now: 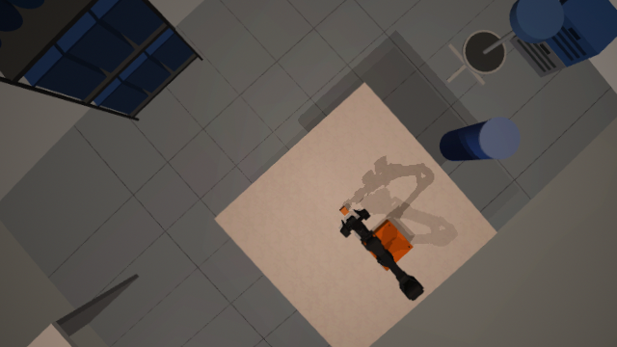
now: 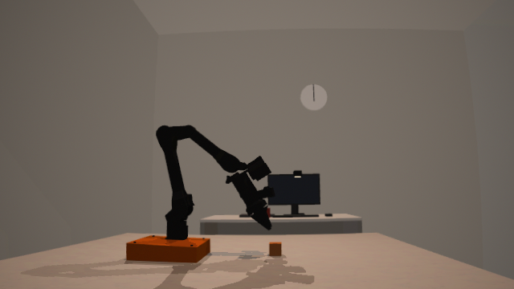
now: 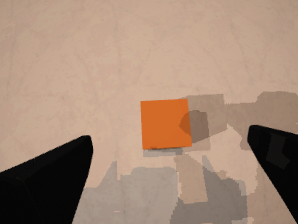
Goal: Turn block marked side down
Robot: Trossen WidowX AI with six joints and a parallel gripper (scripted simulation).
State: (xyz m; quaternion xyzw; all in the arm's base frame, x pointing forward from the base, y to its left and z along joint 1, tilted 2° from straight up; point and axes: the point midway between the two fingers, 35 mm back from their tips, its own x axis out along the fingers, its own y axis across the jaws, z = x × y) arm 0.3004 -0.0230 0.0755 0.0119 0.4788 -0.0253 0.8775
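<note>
Right now my gripper tip is 70 mm above the block and 10 mm short of it.
</note>
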